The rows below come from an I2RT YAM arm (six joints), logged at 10 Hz.
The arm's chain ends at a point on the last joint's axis. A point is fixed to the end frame.
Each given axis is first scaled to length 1.
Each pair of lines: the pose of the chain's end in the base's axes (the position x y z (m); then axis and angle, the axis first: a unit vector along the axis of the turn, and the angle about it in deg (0 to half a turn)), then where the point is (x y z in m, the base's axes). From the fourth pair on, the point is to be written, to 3 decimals.
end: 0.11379, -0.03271, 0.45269, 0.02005, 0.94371, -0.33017, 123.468
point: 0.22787 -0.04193 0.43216
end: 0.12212, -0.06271, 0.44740, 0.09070, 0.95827, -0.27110, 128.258
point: 0.23393 -0.07741 0.41902
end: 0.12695, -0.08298, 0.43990, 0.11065, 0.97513, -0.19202, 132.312
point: 0.23694 -0.09095 0.40303
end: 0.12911, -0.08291, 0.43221, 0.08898, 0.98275, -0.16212, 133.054
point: 0.239 -0.083 0.393
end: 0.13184, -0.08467, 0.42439, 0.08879, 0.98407, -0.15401, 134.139
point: 0.241 -0.084 0.383
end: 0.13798, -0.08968, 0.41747, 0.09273, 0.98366, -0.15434, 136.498
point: 0.245 -0.090 0.372
